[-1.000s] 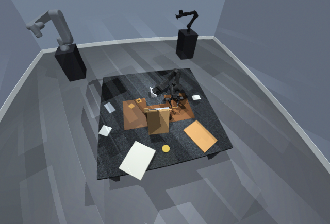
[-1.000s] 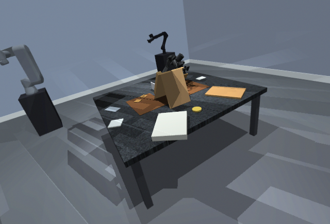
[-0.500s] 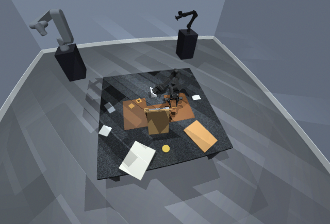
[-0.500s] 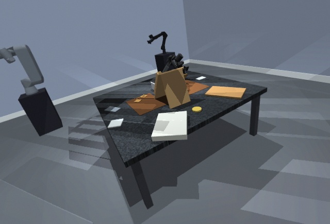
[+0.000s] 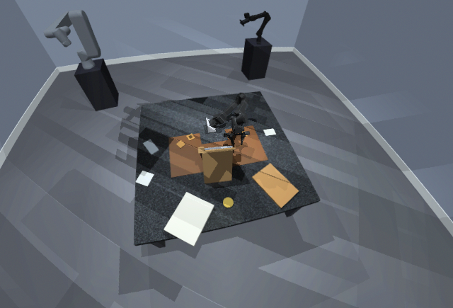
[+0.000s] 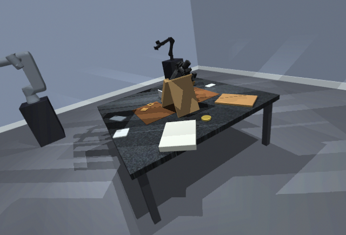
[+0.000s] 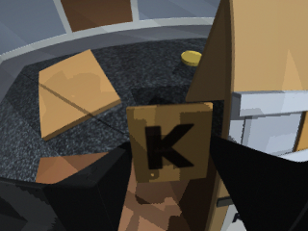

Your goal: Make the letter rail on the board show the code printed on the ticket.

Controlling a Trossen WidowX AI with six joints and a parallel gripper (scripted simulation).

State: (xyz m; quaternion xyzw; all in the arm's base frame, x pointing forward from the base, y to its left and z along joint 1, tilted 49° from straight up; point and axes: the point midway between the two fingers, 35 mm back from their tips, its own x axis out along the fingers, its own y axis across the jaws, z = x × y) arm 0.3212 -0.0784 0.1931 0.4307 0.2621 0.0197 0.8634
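Right now my gripper tip is 80 mm past the white ticket, 90 mm to the left of it and 90 mm above it. The rest, counted from my gripper tip: white box (340 mm ahead, 460 mm to the right, 150 mm below); then brown mat (170 mm behind, 110 mm to the right, 160 mm below); then flat tan slab (310 mm ahead, 190 mm to the left, 160 mm below).
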